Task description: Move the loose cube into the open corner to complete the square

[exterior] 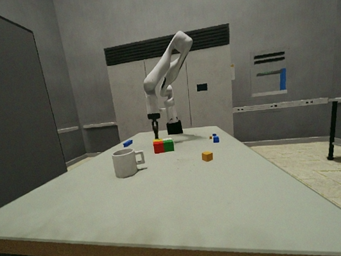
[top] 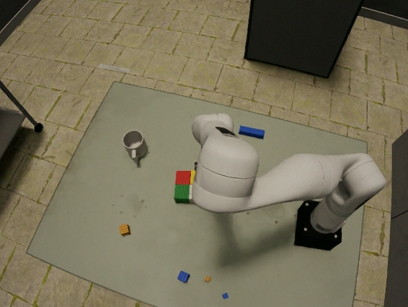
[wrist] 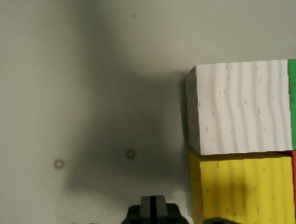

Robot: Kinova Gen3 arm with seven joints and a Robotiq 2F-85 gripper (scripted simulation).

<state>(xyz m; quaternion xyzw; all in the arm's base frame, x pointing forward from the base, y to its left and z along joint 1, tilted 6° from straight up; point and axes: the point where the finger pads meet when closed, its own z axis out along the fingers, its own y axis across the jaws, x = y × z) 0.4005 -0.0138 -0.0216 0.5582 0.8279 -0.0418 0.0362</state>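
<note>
My gripper is now 50 mm short of the yellow cube, 20 mm to the right of it and 40 mm above it. From my hand the other things lie so: green cube 80 mm ahead, 90 mm to the left, 40 mm below; white cube 30 mm ahead, 70 mm to the left, 40 mm below; red cube 100 mm ahead, 50 mm to the left, 40 mm below.
</note>
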